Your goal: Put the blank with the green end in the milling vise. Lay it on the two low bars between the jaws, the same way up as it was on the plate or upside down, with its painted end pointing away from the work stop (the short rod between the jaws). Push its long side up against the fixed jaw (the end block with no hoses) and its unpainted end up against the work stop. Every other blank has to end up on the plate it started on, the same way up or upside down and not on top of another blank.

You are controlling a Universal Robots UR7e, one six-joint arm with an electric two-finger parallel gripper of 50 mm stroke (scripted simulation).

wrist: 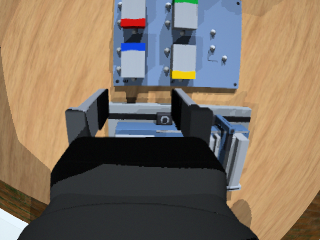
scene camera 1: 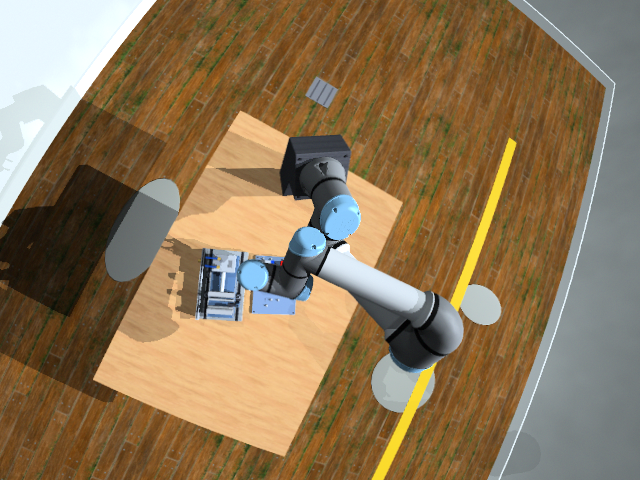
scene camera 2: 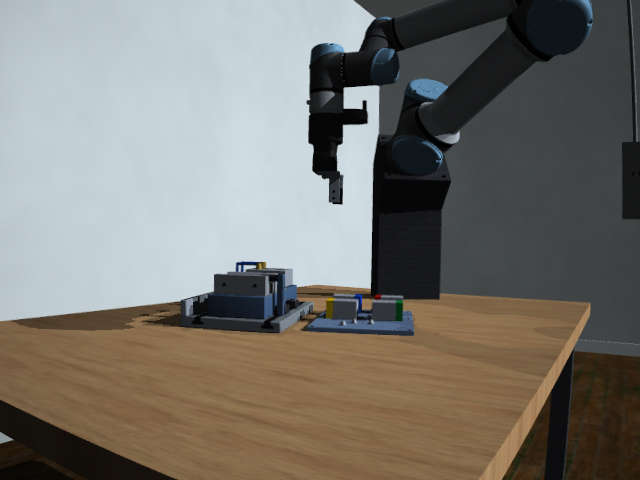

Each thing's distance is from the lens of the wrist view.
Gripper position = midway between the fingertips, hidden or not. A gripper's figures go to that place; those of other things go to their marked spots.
gripper (wrist: 139,101): 16 cm
blue-ended blank (wrist: 132,54): 36 cm
yellow-ended blank (wrist: 182,57): 36 cm
